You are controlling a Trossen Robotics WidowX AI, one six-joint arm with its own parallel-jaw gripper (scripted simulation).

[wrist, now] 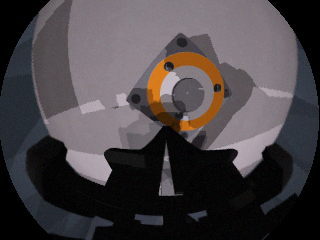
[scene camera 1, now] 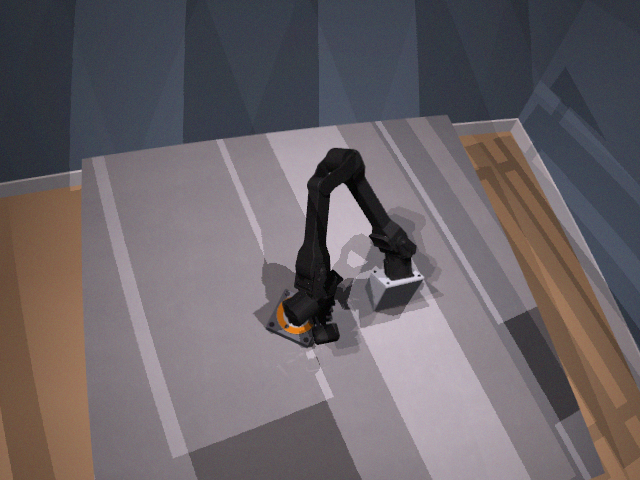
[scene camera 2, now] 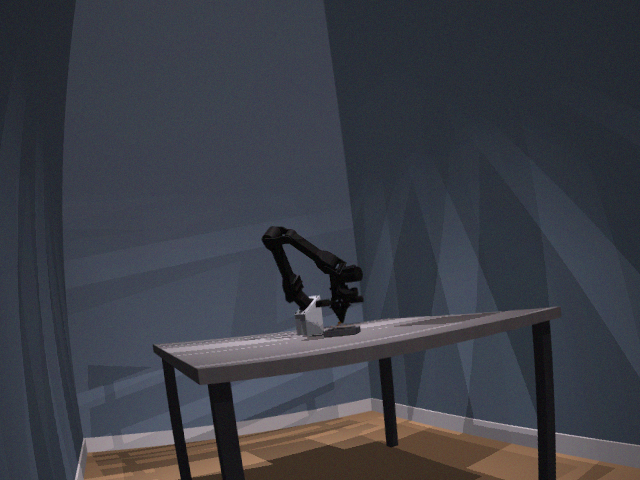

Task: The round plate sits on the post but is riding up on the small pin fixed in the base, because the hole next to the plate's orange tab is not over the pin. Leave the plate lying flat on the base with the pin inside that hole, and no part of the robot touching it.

Note:
In view: the gripper (scene camera 1: pixel 315 319), a round plate (wrist: pixel 185 64) and a square base (scene camera 1: pixel 304 339).
The gripper also shows in the wrist view (wrist: pixel 166 128) and in scene camera 2 (scene camera 2: pixel 342 323). The square base shows as well in the wrist view (wrist: pixel 138 97).

